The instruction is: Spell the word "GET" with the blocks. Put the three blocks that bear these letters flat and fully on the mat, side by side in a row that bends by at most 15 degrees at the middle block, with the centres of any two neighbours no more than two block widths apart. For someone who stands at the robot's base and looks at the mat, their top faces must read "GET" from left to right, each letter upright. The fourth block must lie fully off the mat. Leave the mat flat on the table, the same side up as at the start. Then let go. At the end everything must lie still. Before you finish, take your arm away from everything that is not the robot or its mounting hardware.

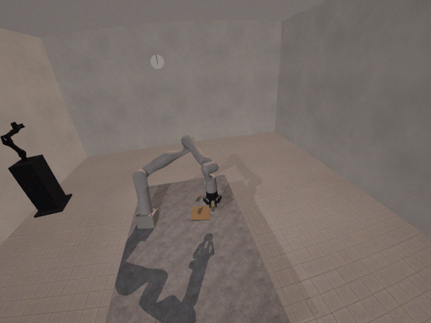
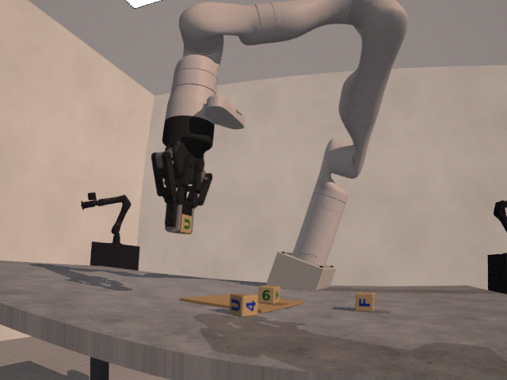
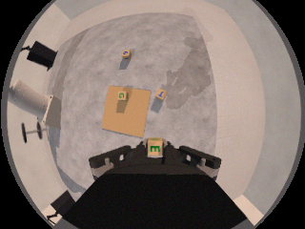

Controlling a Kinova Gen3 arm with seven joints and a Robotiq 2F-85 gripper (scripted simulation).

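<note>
Right now the mat is 8 cm behind my hand, 8 cm to the left of it and 12 cm below it. From my hand the other things lie so: E block (1 cm below); then F block (5 cm behind, 26 cm to the left, 11 cm below).
</note>
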